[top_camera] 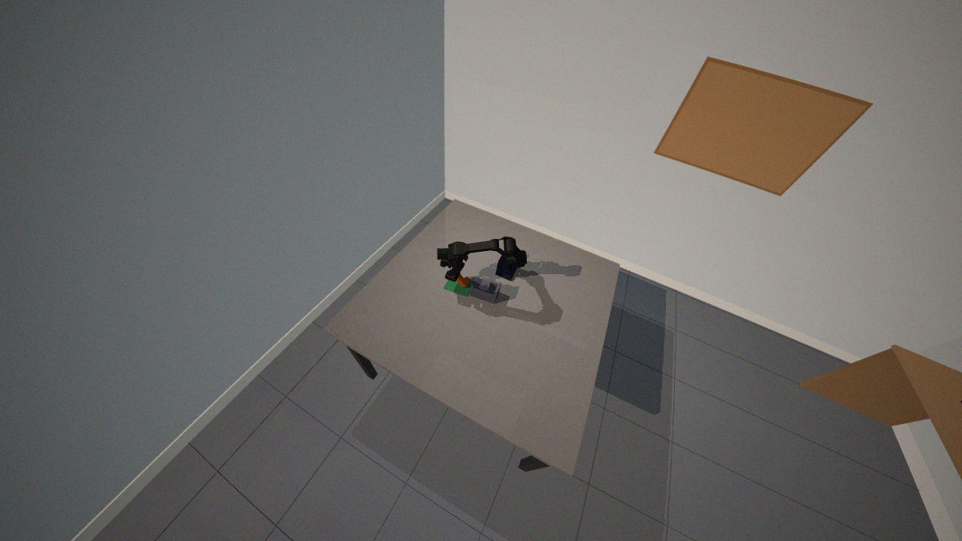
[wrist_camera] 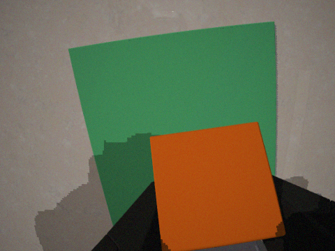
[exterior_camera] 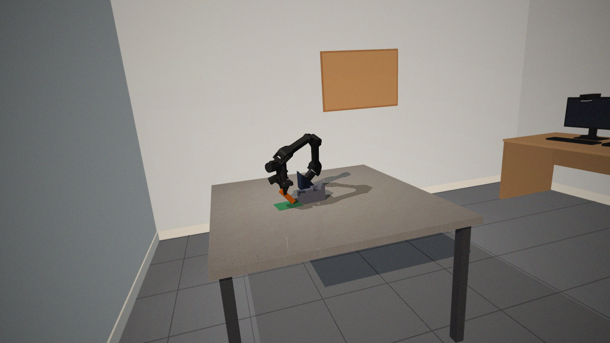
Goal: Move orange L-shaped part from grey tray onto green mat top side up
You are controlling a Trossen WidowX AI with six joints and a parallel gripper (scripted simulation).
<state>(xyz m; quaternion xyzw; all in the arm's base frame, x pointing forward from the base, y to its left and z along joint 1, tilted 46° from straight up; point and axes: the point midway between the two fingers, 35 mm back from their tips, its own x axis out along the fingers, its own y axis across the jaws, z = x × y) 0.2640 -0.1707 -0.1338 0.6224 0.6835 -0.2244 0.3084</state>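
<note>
Right now the orange L-shaped part is 3 cm to the left of my gripper tip, 3 cm below it and 2 cm behind it. Round my gripper tip: green mat 9 cm below, 2 cm to the left.
</note>
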